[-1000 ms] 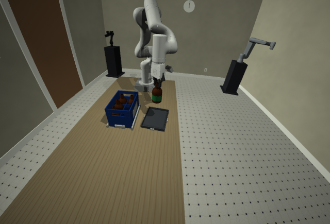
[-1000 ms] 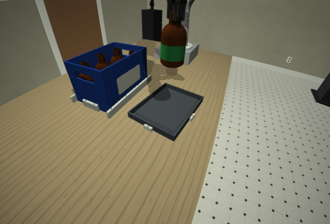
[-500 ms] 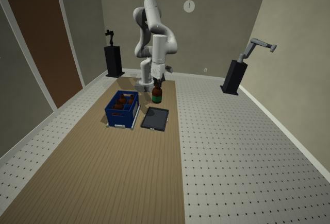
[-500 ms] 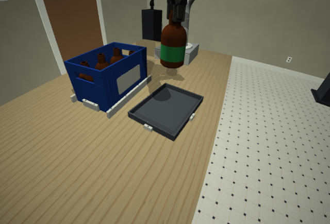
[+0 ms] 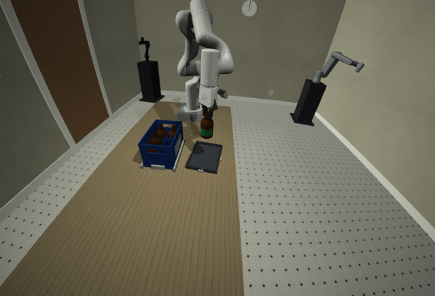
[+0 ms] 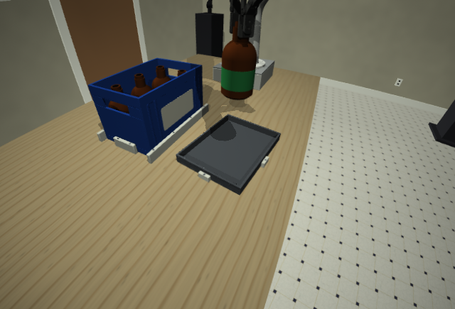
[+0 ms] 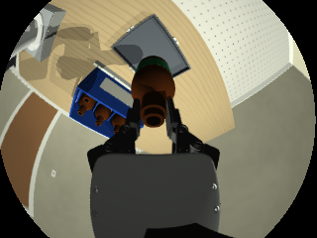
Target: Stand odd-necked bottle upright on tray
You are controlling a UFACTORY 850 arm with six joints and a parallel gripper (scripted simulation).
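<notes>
My gripper is now 70 mm above the bottle. The rest, counted from my hand: dark grey tray (310 mm below); blue crate (270 mm to the right, 240 mm below, 40 mm ahead).
</notes>
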